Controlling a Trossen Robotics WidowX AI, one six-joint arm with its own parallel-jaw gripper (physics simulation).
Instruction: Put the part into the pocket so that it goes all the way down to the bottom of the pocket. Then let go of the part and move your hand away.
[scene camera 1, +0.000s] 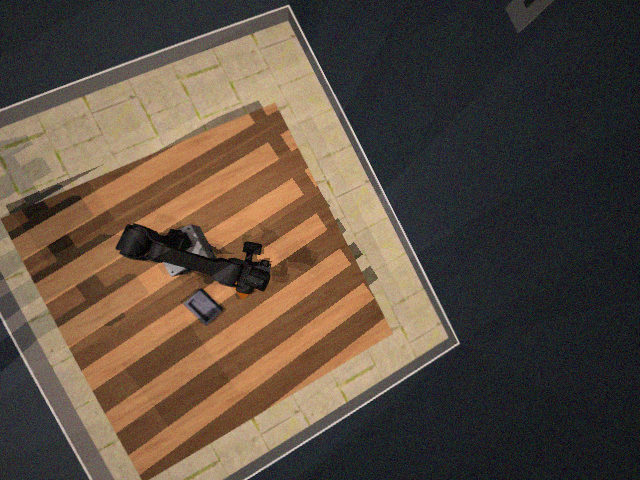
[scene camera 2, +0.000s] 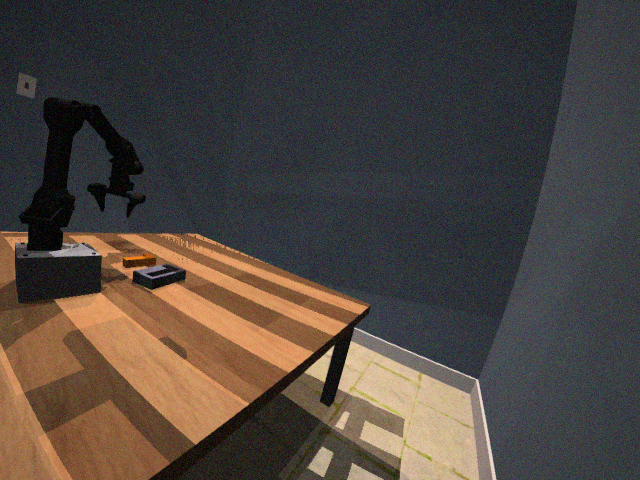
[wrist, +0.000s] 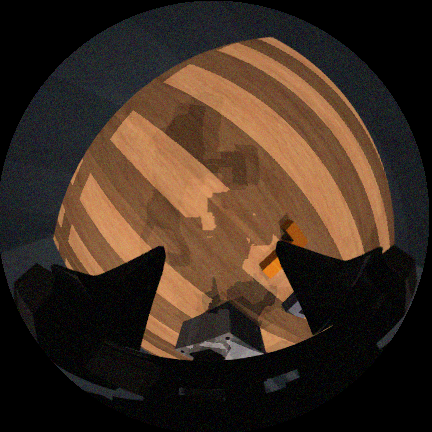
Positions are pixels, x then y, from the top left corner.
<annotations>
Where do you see a pocket block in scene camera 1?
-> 205, 308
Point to my gripper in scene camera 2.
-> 115, 214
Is my gripper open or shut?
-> Open.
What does the orange part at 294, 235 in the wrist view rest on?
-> The table.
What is my gripper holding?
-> Nothing.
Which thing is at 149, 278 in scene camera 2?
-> A pocket block.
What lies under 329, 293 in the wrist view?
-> My gripper.
</annotations>
